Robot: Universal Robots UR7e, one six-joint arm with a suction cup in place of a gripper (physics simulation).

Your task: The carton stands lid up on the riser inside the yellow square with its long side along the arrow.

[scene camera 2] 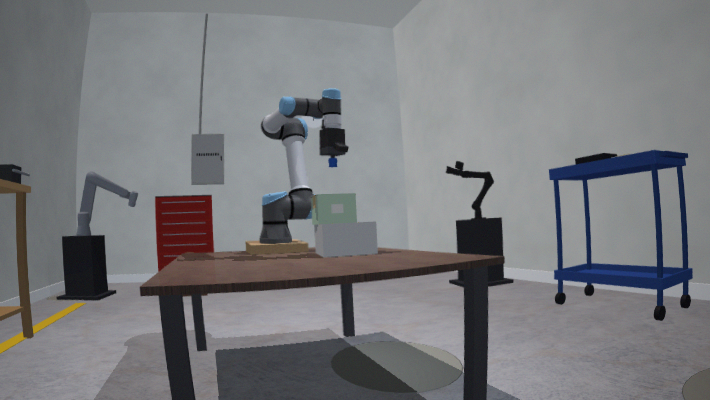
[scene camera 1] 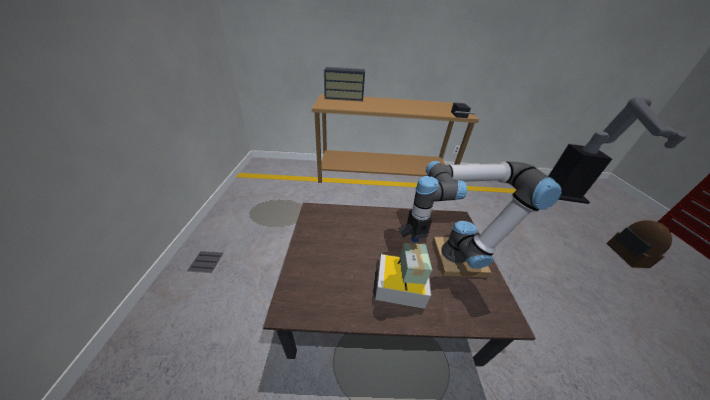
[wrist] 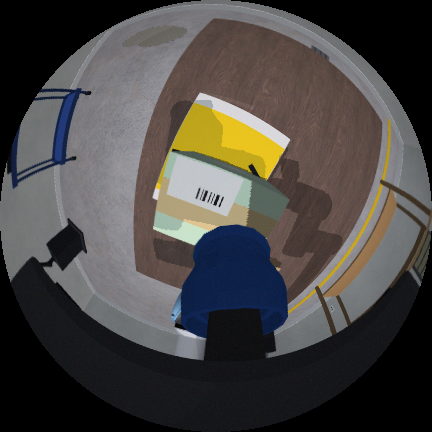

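The pale green carton (scene camera 1: 417, 274) (scene camera 2: 334, 210) (wrist: 182, 212) sits upright on the white riser (scene camera 1: 402, 297) (scene camera 2: 346, 239) (wrist: 245, 114), with a barcode label and tan tape on its upper face. It covers the riser's robot-side part of the yellow square (scene camera 1: 392, 281) (wrist: 240, 147), hiding the riser's edge there; in the wrist view its long side runs roughly along the riser's far edge. Black marks of the arrow (scene camera 1: 406, 286) (wrist: 254, 170) show beside the carton; the rest is hidden. My blue suction cup (scene camera 1: 415, 240) (scene camera 2: 333, 163) (wrist: 231, 240) hangs free above the carton, apart from it, holding nothing.
The riser stands on the brown table (scene camera 1: 330, 280) (scene camera 2: 300, 272) (wrist: 240, 60), near the arm's wooden base plate (scene camera 1: 467, 271) (scene camera 2: 255, 247). A wooden shelf bench (scene camera 1: 395, 106) stands behind the table. A blue cart (scene camera 2: 620, 164) (wrist: 65, 127) and a red cabinet (scene camera 2: 185, 225) stand farther off.
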